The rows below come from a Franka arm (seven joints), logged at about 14 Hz.
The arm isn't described. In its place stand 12 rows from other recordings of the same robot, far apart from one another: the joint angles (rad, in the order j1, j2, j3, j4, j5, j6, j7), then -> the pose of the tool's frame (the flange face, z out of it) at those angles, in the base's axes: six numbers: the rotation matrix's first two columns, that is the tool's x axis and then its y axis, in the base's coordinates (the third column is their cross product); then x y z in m.
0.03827, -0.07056, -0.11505, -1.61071, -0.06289, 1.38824, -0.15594 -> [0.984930 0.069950 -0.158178 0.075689 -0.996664 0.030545 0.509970 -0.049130 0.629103]
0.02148, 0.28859, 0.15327, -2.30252, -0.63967, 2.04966, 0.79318 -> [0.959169 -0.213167 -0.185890 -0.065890 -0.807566 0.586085 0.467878 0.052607 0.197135]
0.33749, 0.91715, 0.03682, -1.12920, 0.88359, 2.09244, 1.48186 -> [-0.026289 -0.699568 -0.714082 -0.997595 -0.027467 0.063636 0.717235 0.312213 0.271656]
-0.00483, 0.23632, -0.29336, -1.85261, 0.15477, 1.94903, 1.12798 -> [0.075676 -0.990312 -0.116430 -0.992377 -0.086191 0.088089 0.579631 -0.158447 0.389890]
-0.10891, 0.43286, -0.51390, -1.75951, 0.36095, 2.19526, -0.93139 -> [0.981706 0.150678 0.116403 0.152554 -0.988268 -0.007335 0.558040 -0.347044 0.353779]
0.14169, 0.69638, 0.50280, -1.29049, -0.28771, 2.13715, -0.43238 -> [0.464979 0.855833 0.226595 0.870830 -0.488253 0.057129 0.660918 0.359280 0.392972]
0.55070, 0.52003, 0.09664, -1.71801, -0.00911, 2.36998, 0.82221 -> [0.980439 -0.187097 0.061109 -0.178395 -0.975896 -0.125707 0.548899 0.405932 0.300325]
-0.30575, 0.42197, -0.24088, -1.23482, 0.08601, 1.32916, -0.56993 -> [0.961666 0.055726 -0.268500 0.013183 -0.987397 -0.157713 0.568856 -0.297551 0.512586]
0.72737, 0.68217, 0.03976, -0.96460, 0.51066, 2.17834, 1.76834 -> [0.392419 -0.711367 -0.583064 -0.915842 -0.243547 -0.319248 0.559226 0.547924 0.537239]
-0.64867, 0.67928, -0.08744, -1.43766, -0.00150, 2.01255, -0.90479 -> [0.976636 0.186195 -0.107304 0.182235 -0.982193 -0.045688 0.533585 -0.468645 0.283898]
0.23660, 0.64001, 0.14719, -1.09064, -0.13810, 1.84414, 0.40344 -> [0.991440 -0.024246 0.128289 -0.024220 -0.999705 -0.001761 0.707423 0.238218 0.464331]
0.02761, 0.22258, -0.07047, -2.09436, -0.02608, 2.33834, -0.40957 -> [0.926166 0.377070 0.005883 0.376549 -0.925517 0.040376 0.577964 -0.024430 0.318139]
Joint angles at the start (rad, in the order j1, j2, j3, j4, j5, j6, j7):
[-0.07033, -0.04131, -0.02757, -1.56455, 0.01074, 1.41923, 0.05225]
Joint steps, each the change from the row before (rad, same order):
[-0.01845, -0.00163, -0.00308, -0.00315, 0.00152, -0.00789, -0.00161]
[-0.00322, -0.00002, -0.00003, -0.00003, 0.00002, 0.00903, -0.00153]
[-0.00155, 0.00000, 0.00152, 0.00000, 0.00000, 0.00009, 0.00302]
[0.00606, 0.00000, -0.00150, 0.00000, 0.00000, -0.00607, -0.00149]
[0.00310, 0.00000, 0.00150, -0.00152, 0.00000, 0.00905, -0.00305]
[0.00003, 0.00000, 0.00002, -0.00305, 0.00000, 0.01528, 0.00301]
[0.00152, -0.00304, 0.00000, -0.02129, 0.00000, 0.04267, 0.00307]
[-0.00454, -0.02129, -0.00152, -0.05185, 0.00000, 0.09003, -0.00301]
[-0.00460, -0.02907, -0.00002, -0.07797, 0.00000, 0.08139, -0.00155]
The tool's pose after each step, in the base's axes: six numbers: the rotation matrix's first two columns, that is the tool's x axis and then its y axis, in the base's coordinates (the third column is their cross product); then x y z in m. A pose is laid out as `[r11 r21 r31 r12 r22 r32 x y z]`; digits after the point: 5 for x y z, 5 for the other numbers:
[0.97948 -0.16638 -0.11372 -0.16834 -0.98570 -0.00782 0.52038 -0.06136 0.63606]
[0.98015 -0.16829 -0.10476 -0.17009 -0.98539 -0.00845 0.52121 -0.06318 0.63674]
[0.97964 -0.17131 -0.10469 -0.17308 -0.98487 -0.00807 0.52122 -0.06318 0.63675]
[0.98003 -0.16520 -0.11071 -0.16710 -0.98591 -0.00799 0.52081 -0.06073 0.63629]
[0.98205 -0.15790 -0.10320 -0.15963 -0.98714 -0.00862 0.52210 -0.05844 0.63629]
[0.98272 -0.16115 -0.09107 -0.16263 -0.98665 -0.00893 0.52380 -0.05862 0.63607]
[0.98429 -0.16344 -0.06680 -0.16446 -0.98633 -0.01005 0.52739 -0.05828 0.63126]
[0.98579 -0.16782 -0.00748 -0.16791 -0.98570 -0.01398 0.52933 -0.06202 0.62591]
[0.98481 -0.17181 0.02493 -0.17143 -0.98506 -0.01645 0.52656 -0.06444 0.61154]

